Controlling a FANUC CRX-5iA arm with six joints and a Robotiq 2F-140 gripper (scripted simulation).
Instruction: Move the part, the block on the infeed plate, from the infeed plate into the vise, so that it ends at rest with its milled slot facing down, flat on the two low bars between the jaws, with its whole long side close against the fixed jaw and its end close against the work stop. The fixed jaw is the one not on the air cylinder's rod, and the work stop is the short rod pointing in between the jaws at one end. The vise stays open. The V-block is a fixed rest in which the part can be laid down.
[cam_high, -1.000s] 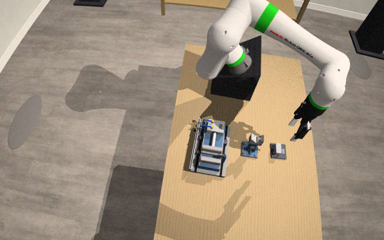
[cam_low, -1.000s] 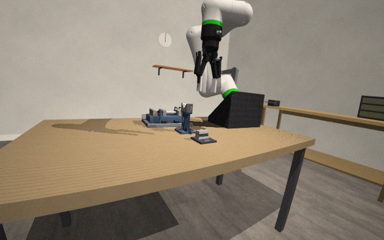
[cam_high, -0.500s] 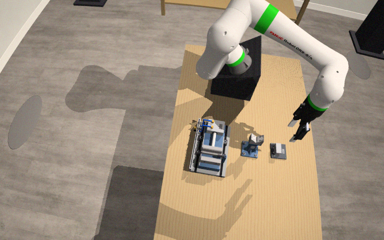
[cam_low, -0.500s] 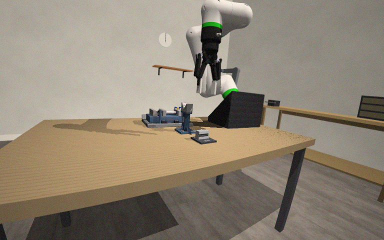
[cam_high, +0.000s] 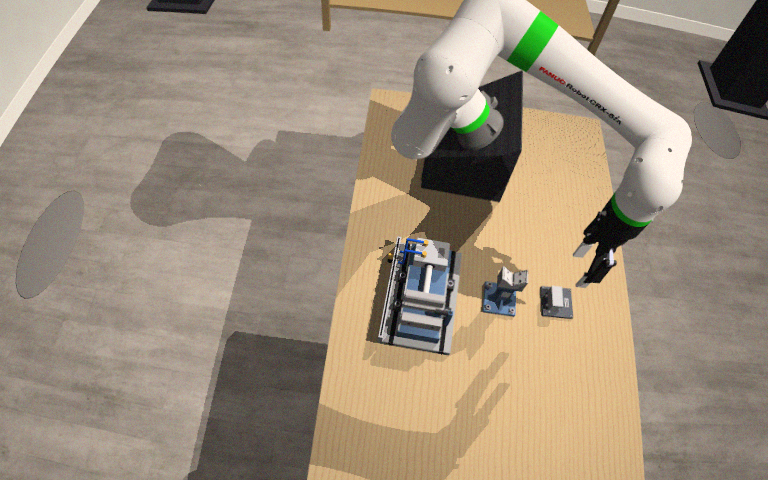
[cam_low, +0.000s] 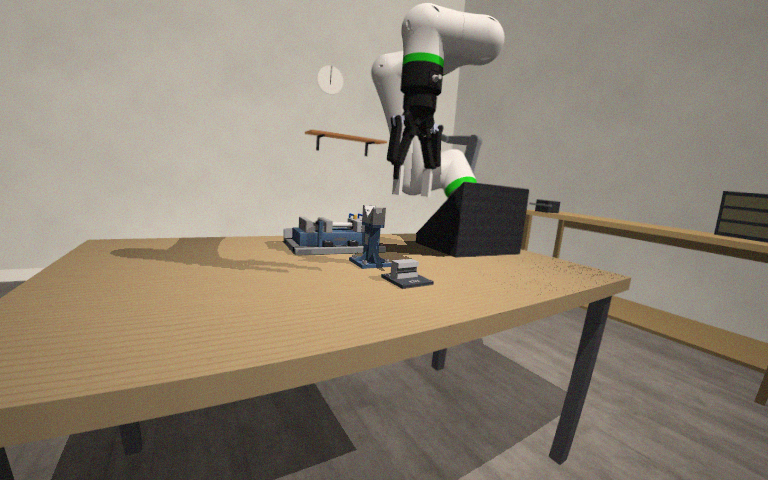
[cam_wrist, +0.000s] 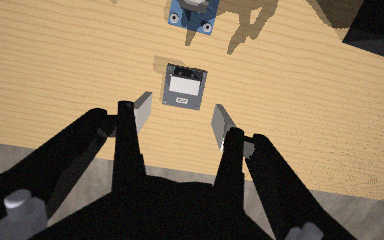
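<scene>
Now: the part 20 cm below my hand and 1 cm to the left of it. Round my hand: dark infeed plate (23 cm below, 1 cm to the left); then V-block post (17 cm below, 15 cm to the right, 1 cm ahead); then work stop (32 cm to the right, 14 cm below, 11 cm ahead).
</scene>
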